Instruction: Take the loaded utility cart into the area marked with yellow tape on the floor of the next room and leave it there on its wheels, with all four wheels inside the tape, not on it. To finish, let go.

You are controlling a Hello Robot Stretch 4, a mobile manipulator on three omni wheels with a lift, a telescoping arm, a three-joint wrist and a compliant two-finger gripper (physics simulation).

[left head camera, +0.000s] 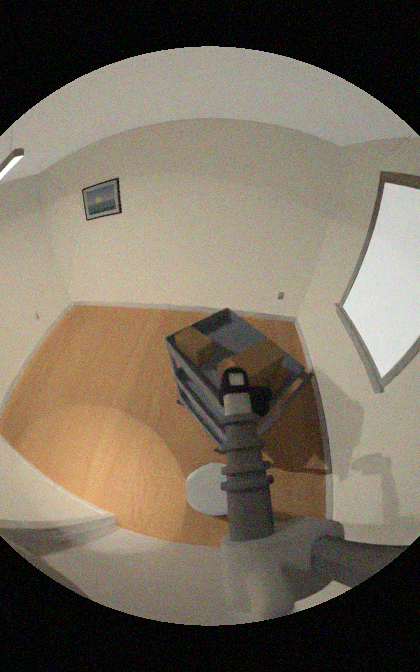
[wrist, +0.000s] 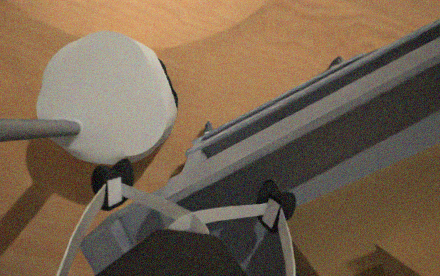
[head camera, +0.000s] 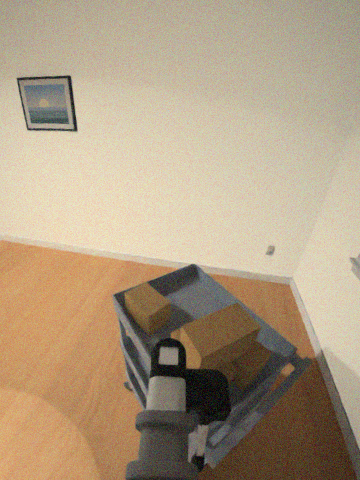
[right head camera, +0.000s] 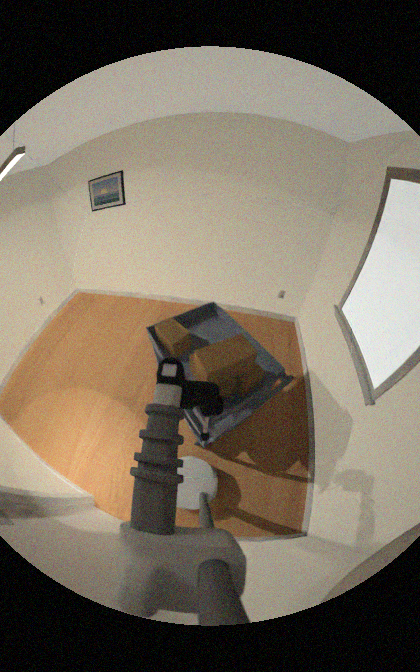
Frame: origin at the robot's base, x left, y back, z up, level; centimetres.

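Where they show: gripper, fingertip midpoint: (wrist: 196, 186) (head camera: 196, 434); robot's base, origin of the base link: (wrist: 122, 103).
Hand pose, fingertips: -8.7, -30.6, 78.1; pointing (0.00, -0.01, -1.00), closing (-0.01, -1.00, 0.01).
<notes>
Things, the pixels of their top centre, and the offset from my fingertips, as dx, dy, dz.
- small brown box, middle of its top: (head camera: 146, 297) +19.1, -41.6, +10.4
- larger brown box, middle of its top: (head camera: 221, 326) -6.2, -20.1, +22.2
The grey-blue cart (head camera: 175, 281) (left head camera: 240, 332) (right head camera: 215, 325) (wrist: 280, 145) stands upright, turned diagonally near the far right room corner. Its push handle (head camera: 250, 422) is at the near right end. A small brown box (head camera: 147, 307) (left head camera: 194, 345) (right head camera: 172, 336) and a larger brown box (head camera: 220, 330) (right head camera: 225, 355) lie in its top tray. My gripper (wrist: 196, 186) is open, its fingers wide apart above the cart's near corner. Whether they touch the cart I cannot tell. In the head camera view the wrist hides part of the tray. Yellow tape does not show in these views.
My round white base (left head camera: 207, 490) (right head camera: 197, 482) (wrist: 105, 95) is close to the cart's near corner. The right wall, with a window (left head camera: 395, 280) (right head camera: 390, 280), runs close beside the handle end. The far wall with a framed picture (head camera: 47, 104) stands behind the cart.
</notes>
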